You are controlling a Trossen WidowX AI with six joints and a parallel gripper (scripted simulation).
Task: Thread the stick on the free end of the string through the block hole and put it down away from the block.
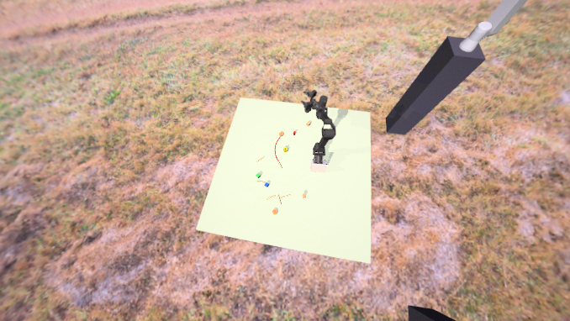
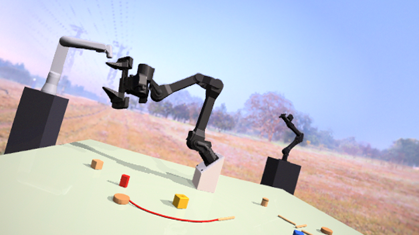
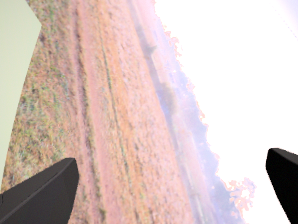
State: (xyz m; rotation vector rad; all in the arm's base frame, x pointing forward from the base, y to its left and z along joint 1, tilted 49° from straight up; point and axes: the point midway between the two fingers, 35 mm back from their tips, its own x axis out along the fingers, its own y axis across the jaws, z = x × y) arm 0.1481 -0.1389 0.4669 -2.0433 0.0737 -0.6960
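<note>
The yellow block lies 90 mm ahead of my gripper tip, 340 mm to the left of it and 300 mm below it. Also, from my gripper tip: thin wooden stick: 130 mm ahead, 460 mm to the left, 310 mm below; then red block: 40 mm ahead, 160 mm to the left, 300 mm below; then wooden cube: 80 mm behind, 40 mm to the left, 300 mm below.
</note>
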